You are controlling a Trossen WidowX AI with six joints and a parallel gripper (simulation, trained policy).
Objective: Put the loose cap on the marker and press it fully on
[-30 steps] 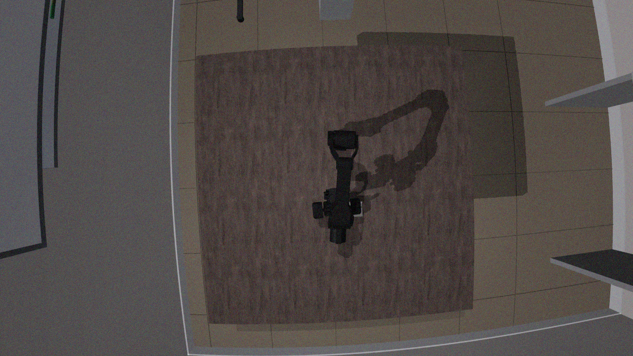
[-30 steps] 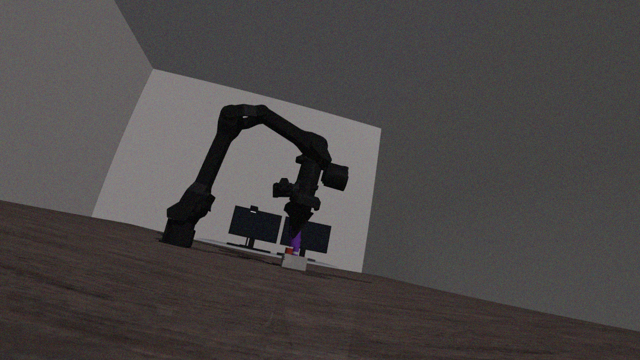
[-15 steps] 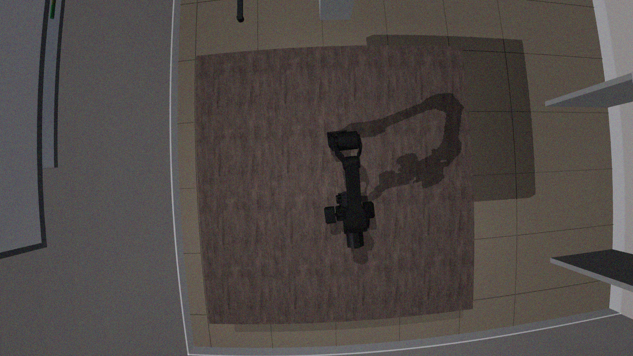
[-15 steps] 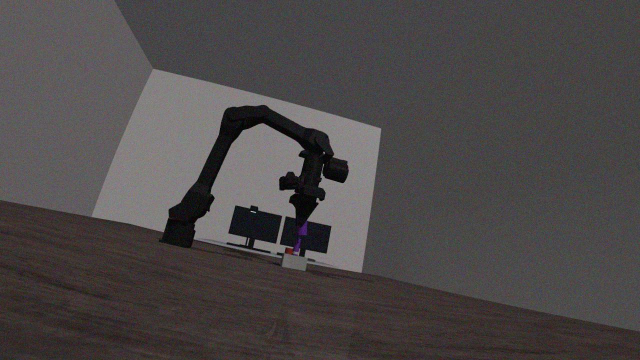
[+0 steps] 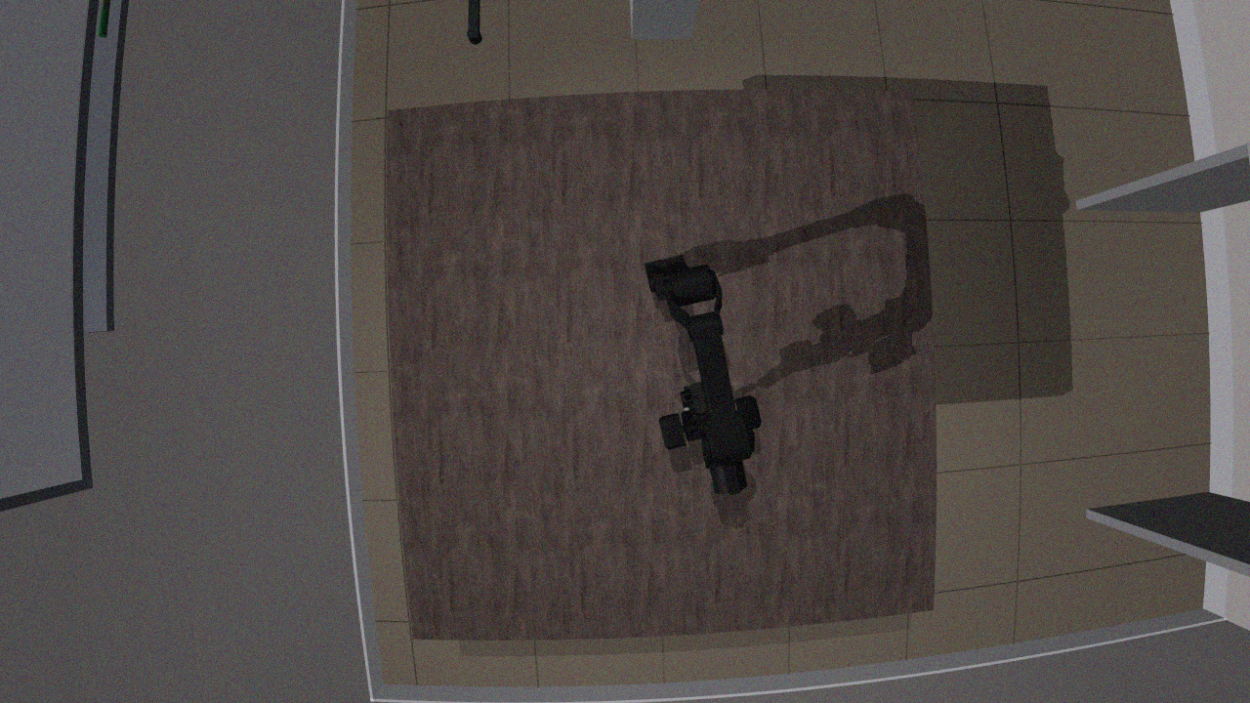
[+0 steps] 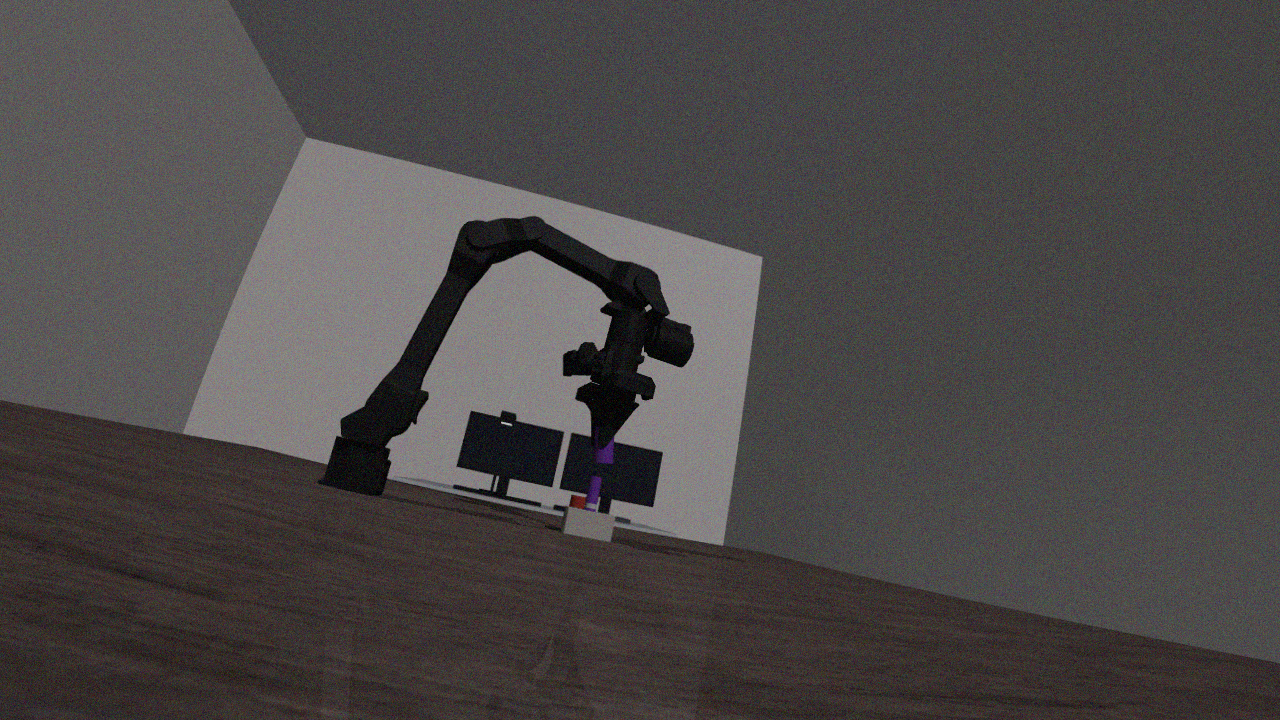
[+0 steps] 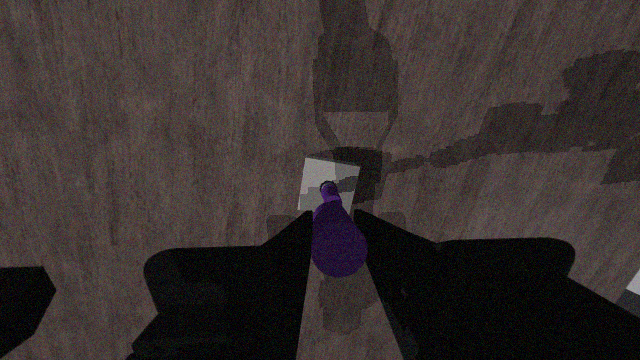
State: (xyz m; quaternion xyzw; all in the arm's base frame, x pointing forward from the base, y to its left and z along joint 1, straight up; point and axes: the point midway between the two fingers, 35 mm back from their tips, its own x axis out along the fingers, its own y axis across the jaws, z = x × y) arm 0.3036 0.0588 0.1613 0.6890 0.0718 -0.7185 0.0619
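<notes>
Right now my gripper tip is 11 cm above the holder block, 1 cm to the right of it and 1 cm short of it. Also, from my gripper tip: purple cap 1 cm ahead.
</notes>
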